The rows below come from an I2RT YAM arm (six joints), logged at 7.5 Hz.
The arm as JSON. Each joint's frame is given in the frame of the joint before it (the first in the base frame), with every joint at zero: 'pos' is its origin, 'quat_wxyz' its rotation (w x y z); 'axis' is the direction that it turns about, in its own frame. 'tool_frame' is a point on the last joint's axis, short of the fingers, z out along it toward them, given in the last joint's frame.
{
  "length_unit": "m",
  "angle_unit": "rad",
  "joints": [
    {
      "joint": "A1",
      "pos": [
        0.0,
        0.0,
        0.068
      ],
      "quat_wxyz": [
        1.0,
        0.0,
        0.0,
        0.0
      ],
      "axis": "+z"
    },
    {
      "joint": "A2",
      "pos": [
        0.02,
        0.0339,
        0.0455
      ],
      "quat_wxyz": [
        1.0,
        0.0,
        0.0,
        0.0
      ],
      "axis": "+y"
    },
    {
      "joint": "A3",
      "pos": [
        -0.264,
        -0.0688,
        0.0
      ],
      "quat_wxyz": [
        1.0,
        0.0,
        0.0,
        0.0
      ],
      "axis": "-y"
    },
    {
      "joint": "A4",
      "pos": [
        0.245,
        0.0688,
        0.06
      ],
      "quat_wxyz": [
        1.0,
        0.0,
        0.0,
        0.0
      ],
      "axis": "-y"
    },
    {
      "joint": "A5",
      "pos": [
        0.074,
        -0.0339,
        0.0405
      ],
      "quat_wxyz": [
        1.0,
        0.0,
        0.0,
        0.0
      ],
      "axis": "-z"
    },
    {
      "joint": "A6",
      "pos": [
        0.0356,
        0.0,
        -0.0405
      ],
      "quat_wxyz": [
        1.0,
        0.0,
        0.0,
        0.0
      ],
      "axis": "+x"
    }
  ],
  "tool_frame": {
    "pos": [
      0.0,
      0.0,
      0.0
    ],
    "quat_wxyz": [
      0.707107,
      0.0,
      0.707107,
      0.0
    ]
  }
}
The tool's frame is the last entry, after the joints.
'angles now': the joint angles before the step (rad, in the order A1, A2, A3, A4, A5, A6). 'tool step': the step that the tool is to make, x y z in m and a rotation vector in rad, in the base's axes. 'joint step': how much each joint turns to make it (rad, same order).
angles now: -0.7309, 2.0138, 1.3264, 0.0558, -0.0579, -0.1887
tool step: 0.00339, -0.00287, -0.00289, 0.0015, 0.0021, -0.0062
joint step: 0.0007, 0.0200, 0.0185, -0.0008, 0.0058, 0.0039
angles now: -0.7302, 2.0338, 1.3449, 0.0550, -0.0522, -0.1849
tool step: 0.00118, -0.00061, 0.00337, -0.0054, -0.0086, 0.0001
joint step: 0.0007, -0.0018, 0.0081, 0.0002, -0.0005, 0.0017
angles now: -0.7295, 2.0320, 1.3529, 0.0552, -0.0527, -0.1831
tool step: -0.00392, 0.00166, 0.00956, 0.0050, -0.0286, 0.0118
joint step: -0.0052, -0.0302, -0.0108, -0.0008, -0.0270, 0.0089
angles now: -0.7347, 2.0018, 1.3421, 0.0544, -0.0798, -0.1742
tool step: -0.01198, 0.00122, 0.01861, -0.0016, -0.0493, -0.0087
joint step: -0.0182, -0.0641, -0.0279, 0.0032, -0.0257, 0.0217
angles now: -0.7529, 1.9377, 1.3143, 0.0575, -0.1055, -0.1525
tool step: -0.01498, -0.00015, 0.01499, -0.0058, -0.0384, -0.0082
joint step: -0.0263, -0.0607, -0.0328, 0.0049, -0.0271, 0.0098
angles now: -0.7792, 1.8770, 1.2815, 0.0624, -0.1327, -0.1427
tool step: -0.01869, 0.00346, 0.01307, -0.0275, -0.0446, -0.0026
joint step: -0.0282, -0.0759, -0.0639, 0.0386, -0.0284, -0.0015
